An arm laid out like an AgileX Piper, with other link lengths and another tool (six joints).
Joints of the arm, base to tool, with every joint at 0 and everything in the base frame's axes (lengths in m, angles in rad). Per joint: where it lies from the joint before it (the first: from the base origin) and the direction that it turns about. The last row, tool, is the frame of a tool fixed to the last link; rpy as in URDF.
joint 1: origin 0 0 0.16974 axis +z
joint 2: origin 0 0 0 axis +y
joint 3: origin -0.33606 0 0.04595 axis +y
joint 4: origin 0.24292 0 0.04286 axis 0.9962 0 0.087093
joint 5: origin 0 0 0 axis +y
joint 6: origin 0.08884 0 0.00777 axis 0.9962 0 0.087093
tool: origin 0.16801 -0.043 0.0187 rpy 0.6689 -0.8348 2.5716
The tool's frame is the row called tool.
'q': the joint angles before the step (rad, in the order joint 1, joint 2, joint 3, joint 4, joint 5, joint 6). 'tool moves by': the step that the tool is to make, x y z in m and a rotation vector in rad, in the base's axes. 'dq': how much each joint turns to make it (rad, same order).
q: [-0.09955, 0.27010, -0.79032, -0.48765, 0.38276, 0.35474]
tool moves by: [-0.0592, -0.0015, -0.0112, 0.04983, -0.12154, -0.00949]
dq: [0.00017, -0.19028, 0.02541, -0.00022, 0.06501, 0.04547]
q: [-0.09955, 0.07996, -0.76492, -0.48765, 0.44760, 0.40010]
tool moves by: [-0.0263, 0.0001, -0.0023, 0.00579, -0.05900, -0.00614]
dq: [-0.00007, -0.07828, -0.00003, 0.00019, 0.02373, 0.00381]
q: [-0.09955, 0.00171, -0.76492, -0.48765, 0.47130, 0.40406]
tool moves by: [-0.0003, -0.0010, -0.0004, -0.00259, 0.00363, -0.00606]
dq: [0.00005, 0.00020, -0.00007, -0.00670, 0.00370, 0.00019]
